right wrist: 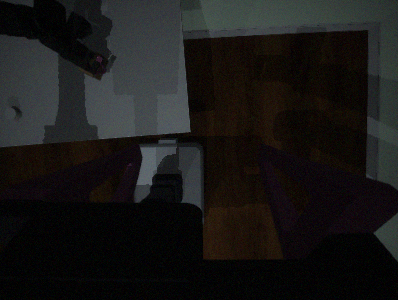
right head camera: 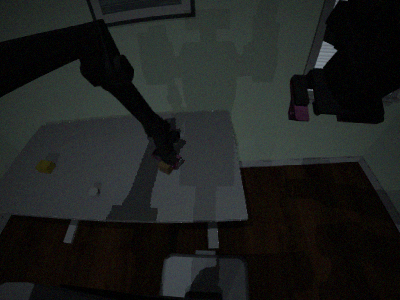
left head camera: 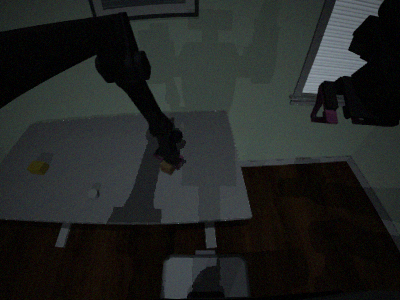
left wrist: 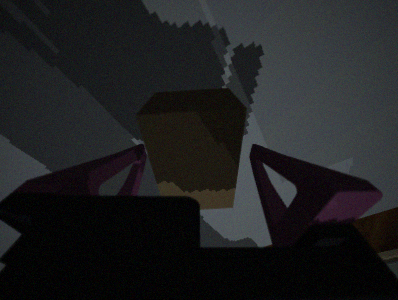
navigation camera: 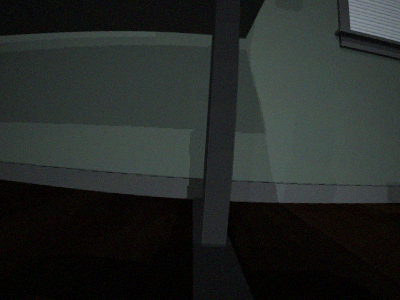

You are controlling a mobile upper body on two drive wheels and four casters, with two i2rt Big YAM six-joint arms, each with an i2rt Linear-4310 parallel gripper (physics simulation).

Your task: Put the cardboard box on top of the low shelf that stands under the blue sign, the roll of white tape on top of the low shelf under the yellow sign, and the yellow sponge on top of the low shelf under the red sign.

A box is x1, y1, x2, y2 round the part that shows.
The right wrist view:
my right gripper: [0, 144, 397, 299]
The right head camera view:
my right gripper: [288, 51, 395, 123]
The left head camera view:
my right gripper: [310, 62, 399, 126]
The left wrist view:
my left gripper: [0, 144, 397, 299]
cardboard box: [136, 88, 246, 209]
